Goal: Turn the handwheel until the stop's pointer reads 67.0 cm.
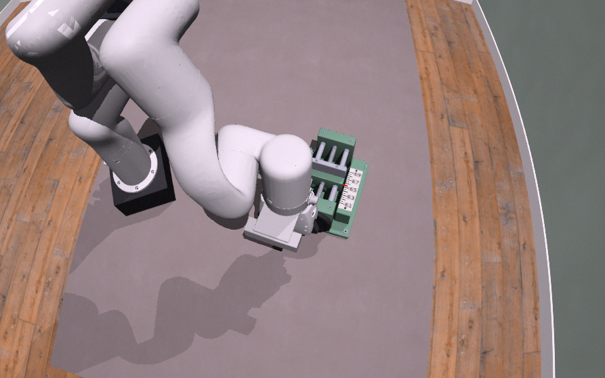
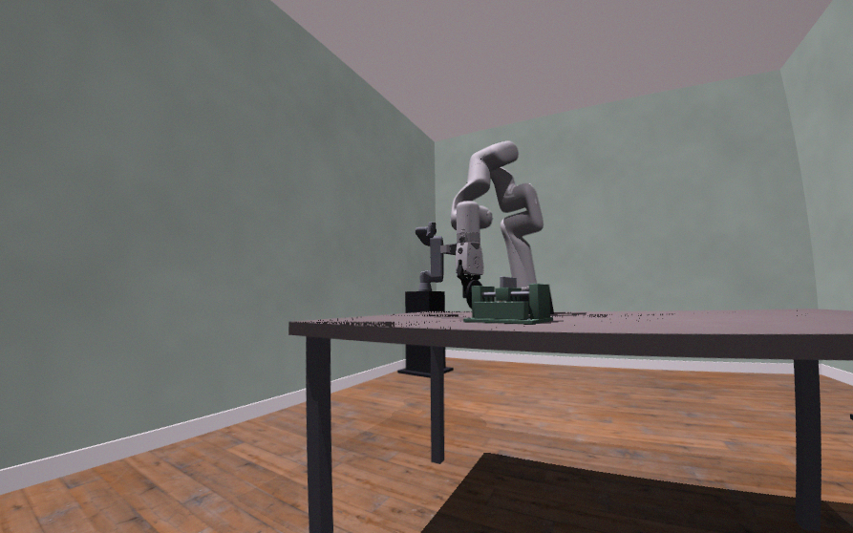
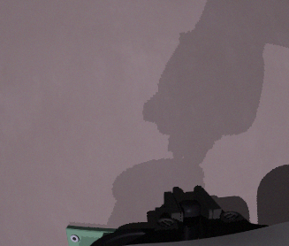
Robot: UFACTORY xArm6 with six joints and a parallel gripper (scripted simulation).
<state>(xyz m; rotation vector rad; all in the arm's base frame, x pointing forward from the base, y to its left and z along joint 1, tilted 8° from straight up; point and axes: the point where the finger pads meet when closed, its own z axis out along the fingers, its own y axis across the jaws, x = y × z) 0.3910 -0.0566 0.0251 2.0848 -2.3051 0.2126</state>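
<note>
The black handwheel lies 1 cm ahead of my hand and 2 cm to the left of it. From my hand the other things lie so: stop block: 6 cm ahead, 15 cm to the left.
</note>
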